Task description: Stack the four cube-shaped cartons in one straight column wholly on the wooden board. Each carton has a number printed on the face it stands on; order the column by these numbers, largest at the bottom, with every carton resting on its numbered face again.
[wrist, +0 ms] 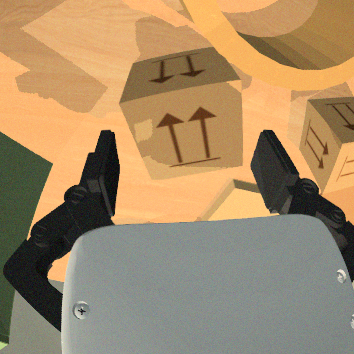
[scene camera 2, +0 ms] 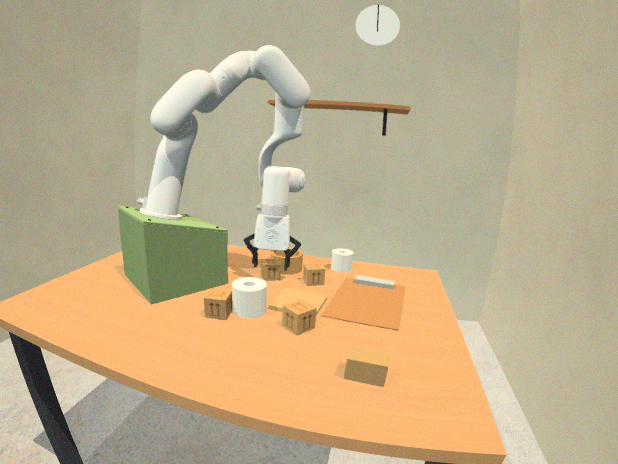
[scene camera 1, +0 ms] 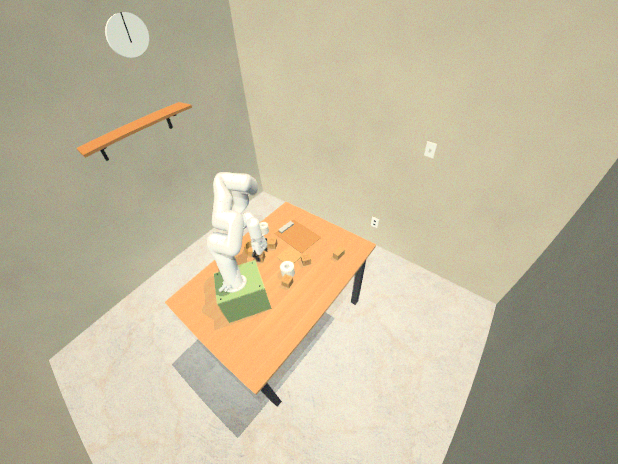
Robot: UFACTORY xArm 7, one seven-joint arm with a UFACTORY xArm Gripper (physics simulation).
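Seen in the pictures: gripper, between the fingertips: (wrist: 188,146) (scene camera 2: 270,267) (scene camera 1: 262,255); arm's base, origin of its link: (scene camera 2: 160,215) (scene camera 1: 235,283).
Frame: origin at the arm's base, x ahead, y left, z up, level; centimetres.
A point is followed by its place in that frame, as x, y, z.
My gripper (scene camera 1: 261,251) @[31.3, 9.1, -15.6] (scene camera 2: 271,266) @[31.3, 9.1, -15.6] (wrist: 188,146) @[31.3, 9.1, -15.6] is open and empty. It hangs over a carton (scene camera 2: 270,270) @[31.4, 8.2, -16.2] (wrist: 210,132) @[31.9, 11.3, -14.2] with two arrows on its sides; in the wrist view this carton shows between and beyond the fingertips. A second carton (scene camera 1: 271,243) @[42.3, 9.4, -14.5] (scene camera 2: 314,274) @[44.6, 7.6, -15.9] (wrist: 324,150) @[41.5, 10.0, -15.8] stands to its right. A third carton (scene camera 1: 305,260) @[40.8, -17.8, -14.6] (scene camera 2: 299,318) @[43.7, -20.1, -15.3] stands near the front edge of the thin wooden board (scene camera 1: 289,256) @[41.2, -5.2, -18.4] (scene camera 2: 295,298) @[40.8, -4.2, -18.4] (wrist: 235,202) @[38.1, -0.1, -18.4]. A fourth carton (scene camera 1: 287,281) @[22.2, -16.7, -14.2] (scene camera 2: 218,305) @[24.6, -18.0, -15.8] stands left of a white roll. No carton is on the board. The numbered undersides are hidden.
The white roll (scene camera 1: 287,268) @[28.9, -12.5, -12.2] (scene camera 2: 249,298) @[31.4, -15.3, -14.2] stands left of the board, another roll (scene camera 1: 263,228) @[50.4, 22.2, -13.7] (scene camera 2: 342,260) @[52.7, 20.8, -15.3] at the back. A round container (scene camera 2: 295,262) @[37.8, 16.0, -15.7] (wrist: 280,77) @[34.2, 14.9, -14.0] is close behind the first carton. An orange mat (scene camera 1: 300,237) @[59.6, -2.2, -19.2] (scene camera 2: 367,305) @[59.8, -3.1, -19.2], grey bar (scene camera 2: 374,282) @[62.7, 10.3, -18.0], plain block (scene camera 1: 338,254) @[54.9, -33.5, -14.8] (scene camera 2: 366,368) @[57.3, -34.5, -16.1] and green base (scene camera 2: 185,265) @[11.7, -8.0, -11.0] are around.
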